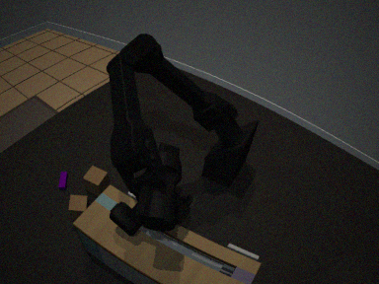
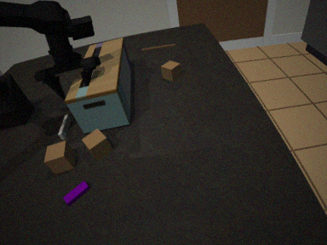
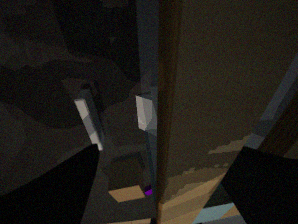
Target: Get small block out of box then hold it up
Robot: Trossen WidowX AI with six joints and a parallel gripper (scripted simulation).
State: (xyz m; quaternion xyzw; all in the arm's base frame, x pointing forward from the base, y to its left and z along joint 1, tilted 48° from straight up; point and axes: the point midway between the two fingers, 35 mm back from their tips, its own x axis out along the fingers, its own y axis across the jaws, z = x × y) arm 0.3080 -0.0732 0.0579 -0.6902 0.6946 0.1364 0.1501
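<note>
Right now the blue block is 5 cm ahead of my gripper tip and 2 cm to the right of it.
</note>
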